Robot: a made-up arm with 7 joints. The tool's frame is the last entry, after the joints. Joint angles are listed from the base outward.
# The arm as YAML. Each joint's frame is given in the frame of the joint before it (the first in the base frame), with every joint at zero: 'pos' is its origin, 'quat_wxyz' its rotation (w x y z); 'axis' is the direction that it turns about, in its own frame. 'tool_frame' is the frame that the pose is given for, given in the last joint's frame.
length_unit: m
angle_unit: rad
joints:
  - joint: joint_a
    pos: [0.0, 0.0, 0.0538]
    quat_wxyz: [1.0, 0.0, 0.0, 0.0]
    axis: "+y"
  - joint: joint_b
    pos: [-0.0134, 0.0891, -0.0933]
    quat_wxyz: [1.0, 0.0, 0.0, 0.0]
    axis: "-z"
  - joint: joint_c
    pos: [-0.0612, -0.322, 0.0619]
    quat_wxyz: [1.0, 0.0, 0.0, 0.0]
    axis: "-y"
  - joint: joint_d
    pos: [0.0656, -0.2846, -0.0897]
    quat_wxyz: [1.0, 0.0, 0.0, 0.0]
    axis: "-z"
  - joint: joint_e
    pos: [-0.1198, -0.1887, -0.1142]
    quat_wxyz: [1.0, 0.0, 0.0, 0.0]
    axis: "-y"
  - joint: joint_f
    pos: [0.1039, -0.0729, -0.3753]
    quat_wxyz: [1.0, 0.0, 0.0, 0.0]
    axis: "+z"
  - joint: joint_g
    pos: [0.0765, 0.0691, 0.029]
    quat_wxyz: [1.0, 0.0, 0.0, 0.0]
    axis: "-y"
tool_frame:
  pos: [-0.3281, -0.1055, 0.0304]
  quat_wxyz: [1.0, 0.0, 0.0, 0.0]
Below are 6 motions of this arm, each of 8 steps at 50 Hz.
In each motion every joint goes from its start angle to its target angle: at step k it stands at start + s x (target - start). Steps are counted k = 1, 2, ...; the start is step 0. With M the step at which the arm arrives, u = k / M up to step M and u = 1 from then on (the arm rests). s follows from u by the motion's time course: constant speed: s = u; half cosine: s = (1 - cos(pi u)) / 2; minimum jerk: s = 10 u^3 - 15 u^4 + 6 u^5.
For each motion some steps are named. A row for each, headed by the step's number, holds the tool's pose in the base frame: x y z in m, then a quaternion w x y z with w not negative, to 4 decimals.
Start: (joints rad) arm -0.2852 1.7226 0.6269 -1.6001 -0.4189 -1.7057 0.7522
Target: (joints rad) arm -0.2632 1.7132 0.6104 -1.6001 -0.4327 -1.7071 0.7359
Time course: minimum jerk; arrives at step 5
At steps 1, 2, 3, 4, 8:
1: -0.7500 -0.2683 -0.7342 0.4147 -0.5284 -0.3153 -0.6704
2: -0.7539 -0.2667 -0.7315 0.4181 -0.5285 -0.3117 -0.6699
3: -0.7594 -0.2645 -0.7276 0.4229 -0.5287 -0.3067 -0.6691
4: -0.7634 -0.2629 -0.7248 0.4263 -0.5288 -0.3030 -0.6685
8: -0.7642 -0.2625 -0.7242 0.4270 -0.5288 -0.3022 -0.6684

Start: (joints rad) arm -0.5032 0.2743 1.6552 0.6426 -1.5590 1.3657 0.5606
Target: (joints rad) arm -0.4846 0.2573 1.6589 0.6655 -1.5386 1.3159 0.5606
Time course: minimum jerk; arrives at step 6
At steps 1, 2, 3, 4, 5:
1: 0.4417 -0.5937 -0.5222 0.5604 0.1967 -0.6337 0.4956
2: 0.4423 -0.5905 -0.5218 0.5615 0.1988 -0.6348 0.4922
3: 0.4432 -0.5852 -0.5210 0.5632 0.2024 -0.6365 0.4865
4: 0.4442 -0.5797 -0.5203 0.5650 0.2060 -0.6381 0.4808
5: 0.4447 -0.5765 -0.5198 0.5660 0.2082 -0.6390 0.4774

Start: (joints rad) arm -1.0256 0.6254 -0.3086 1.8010 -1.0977 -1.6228 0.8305
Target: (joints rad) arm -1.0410 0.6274 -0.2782 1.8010 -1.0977 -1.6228 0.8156
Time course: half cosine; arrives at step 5
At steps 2, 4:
2: 0.4330 0.1445 -0.3339 0.1303 0.1527 0.6543 -0.7291
4: 0.4403 0.1365 -0.3240 0.1319 0.1666 0.6511 -0.7286

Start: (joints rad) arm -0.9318 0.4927 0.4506 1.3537 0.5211 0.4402 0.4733
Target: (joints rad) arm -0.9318 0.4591 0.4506 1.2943 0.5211 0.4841 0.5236
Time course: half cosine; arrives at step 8
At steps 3, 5, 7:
3: 0.3670 -0.5422 -0.7207 0.3127 -0.0423 -0.6876 -0.6539
5: 0.3708 -0.5628 -0.7178 0.3159 -0.0544 -0.7028 -0.6351
7: 0.3736 -0.5774 -0.7151 0.3178 -0.0628 -0.7134 -0.6214

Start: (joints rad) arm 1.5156 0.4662 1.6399 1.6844 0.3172 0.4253 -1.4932
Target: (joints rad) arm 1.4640 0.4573 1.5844 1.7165 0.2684 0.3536 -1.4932
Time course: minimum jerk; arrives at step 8
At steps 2, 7, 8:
2: -0.2352 -0.5373 0.2425 0.7159 0.1748 0.3112 -0.6000
7: -0.2576 -0.5319 0.2233 0.6937 0.2271 0.2988 -0.6147
8: -0.2580 -0.5318 0.2229 0.6932 0.2281 0.2986 -0.6150

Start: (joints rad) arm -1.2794 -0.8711 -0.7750 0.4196 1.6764 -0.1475 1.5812
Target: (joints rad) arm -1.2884 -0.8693 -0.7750 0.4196 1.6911 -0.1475 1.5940
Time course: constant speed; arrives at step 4
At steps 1, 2, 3, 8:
1: 0.5905 -0.4244 0.9176 0.3482 -0.0738 0.9039 -0.2372
2: 0.5858 -0.4233 0.9206 0.3522 -0.0744 0.9024 -0.2369
3: 0.5811 -0.4222 0.9235 0.3562 -0.0751 0.9008 -0.2367
8: 0.5764 -0.4212 0.9264 0.3603 -0.0758 0.8992 -0.2364

